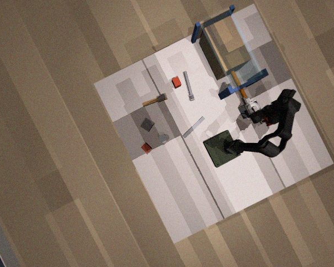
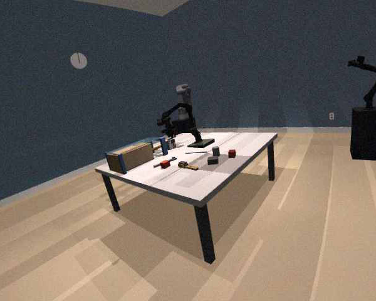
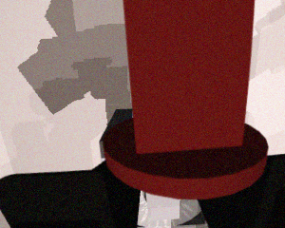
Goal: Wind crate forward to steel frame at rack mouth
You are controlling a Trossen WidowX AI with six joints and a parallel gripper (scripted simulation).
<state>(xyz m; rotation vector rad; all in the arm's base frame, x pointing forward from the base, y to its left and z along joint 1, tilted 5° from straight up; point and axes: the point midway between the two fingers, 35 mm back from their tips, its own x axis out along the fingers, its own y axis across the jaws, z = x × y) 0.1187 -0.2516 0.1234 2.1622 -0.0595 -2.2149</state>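
Now: the winch handle 20 mm behind my gripper tip and 20 mm above it. Round my gripper tip: blue frame (210 mm ahead, 20 mm above, 10 mm to the right); red knob (50 mm behind, 50 mm above); grey winch (60 mm below, 30 mm ahead, 10 mm to the right).
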